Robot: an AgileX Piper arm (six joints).
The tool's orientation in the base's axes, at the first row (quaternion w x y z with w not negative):
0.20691, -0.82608, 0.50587, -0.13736
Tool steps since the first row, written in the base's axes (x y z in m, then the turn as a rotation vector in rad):
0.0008, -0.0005, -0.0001, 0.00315, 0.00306, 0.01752
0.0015, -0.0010, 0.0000, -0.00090, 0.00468, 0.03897
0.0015, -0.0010, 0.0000, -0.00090, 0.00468, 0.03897
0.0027, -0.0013, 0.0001, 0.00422, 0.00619, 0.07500
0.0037, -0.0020, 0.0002, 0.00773, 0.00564, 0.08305
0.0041, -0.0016, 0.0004, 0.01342, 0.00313, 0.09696
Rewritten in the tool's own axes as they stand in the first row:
0.0008, -0.0004, 0.0003, -0.00100, -0.01211, -0.01336
0.0016, -0.0008, 0.0005, -0.00390, -0.01992, -0.03361
0.0016, -0.0008, 0.0005, -0.00390, -0.01992, -0.03361
0.0024, -0.0016, 0.0008, -0.00230, -0.04184, -0.06265
0.0035, -0.0022, 0.0010, -0.00009, -0.04822, -0.06829
0.0033, -0.0027, 0.0011, 0.00496, -0.05833, -0.07851

